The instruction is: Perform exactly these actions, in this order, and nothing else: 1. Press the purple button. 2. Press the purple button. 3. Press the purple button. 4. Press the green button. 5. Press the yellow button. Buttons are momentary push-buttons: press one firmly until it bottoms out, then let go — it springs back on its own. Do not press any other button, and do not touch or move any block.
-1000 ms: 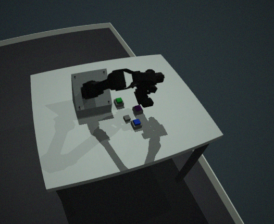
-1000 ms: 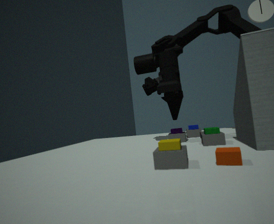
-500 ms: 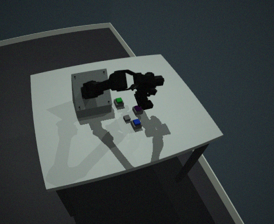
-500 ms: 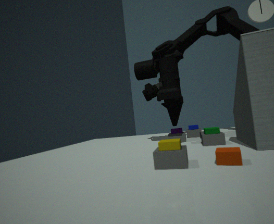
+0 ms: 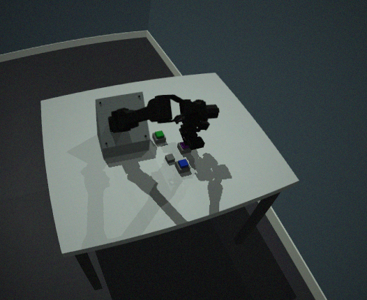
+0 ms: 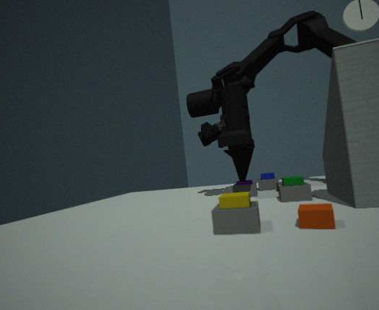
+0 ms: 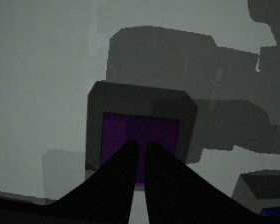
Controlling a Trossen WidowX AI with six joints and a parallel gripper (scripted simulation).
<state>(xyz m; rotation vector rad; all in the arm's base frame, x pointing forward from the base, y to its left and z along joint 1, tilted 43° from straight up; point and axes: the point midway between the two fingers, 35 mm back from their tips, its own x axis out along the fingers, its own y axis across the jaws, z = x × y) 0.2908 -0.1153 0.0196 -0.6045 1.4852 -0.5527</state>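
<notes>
Right now my gripper tip is 1 cm above the purple button. The rest, counted from my gripper tip: small grey block 9 cm behind, 4 cm to the right, 2 cm below; blue button 5 cm behind, 10 cm to the right; green button 9 cm behind, 9 cm to the left.
</notes>
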